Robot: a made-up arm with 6 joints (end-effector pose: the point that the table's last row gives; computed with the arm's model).
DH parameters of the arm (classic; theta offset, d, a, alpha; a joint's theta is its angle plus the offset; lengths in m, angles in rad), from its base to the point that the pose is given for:
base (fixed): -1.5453 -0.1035 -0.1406 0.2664
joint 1: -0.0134 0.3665 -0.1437 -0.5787
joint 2: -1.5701 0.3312 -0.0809 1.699
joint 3: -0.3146 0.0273 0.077 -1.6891
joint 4: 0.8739 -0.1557 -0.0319 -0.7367
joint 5: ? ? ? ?
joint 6: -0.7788 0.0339 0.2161 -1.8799
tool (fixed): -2.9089 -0.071 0 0
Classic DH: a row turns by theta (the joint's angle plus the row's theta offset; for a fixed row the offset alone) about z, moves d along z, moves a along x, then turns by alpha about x.
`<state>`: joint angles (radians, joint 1 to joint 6).
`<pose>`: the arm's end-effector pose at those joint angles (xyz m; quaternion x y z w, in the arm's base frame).
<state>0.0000 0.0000 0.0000 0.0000 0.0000 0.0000</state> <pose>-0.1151 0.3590 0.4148 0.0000 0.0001 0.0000 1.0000</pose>
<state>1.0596 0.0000 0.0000 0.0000 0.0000 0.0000</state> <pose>-0.3160 0.2708 0.3594 -0.1330 -0.0033 0.4875 0.8629</pose>
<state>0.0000 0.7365 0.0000 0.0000 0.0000 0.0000</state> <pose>-0.1489 0.2967 0.4257 0.1106 0.0002 0.3425 0.9330</pose>
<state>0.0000 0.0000 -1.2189 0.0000 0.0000 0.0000</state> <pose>0.1163 0.3594 0.3147 0.0300 -0.5676 0.0675 0.8200</pose>
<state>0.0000 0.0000 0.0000 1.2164 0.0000 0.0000</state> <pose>-0.0905 0.2178 0.4147 0.0000 0.0000 0.5714 0.8207</pose>
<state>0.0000 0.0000 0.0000 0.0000 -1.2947 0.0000</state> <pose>-0.0089 0.4678 0.3970 -0.3240 0.2433 -0.4467 0.7977</pose>
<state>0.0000 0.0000 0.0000 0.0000 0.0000 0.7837</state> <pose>-0.0881 0.4065 0.5789 0.0839 0.3540 -0.1162 0.9242</pose>
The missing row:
joint 5: -1.482 0.1438 0.0113 2.0729
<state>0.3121 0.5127 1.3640 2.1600 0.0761 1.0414</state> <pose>0.0911 0.3702 0.6664 0.0398 -0.6190 -0.7810 0.0724</pose>
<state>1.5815 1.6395 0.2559 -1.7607 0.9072 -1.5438</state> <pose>-0.3179 0.3400 0.1959 0.5156 -0.3687 0.6806 0.3675</pose>
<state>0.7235 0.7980 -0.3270 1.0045 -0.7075 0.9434</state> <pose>-0.3348 0.2464 0.4959 -0.3080 0.1343 0.6117 0.7162</pose>
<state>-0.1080 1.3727 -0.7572 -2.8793 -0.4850 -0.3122</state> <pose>0.0627 0.4951 0.4994 0.1876 0.4963 -0.6316 0.5654</pose>
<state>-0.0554 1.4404 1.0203 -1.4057 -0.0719 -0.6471</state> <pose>-0.1293 0.1630 0.4731 -0.3934 -0.0482 0.1687 0.9025</pose>
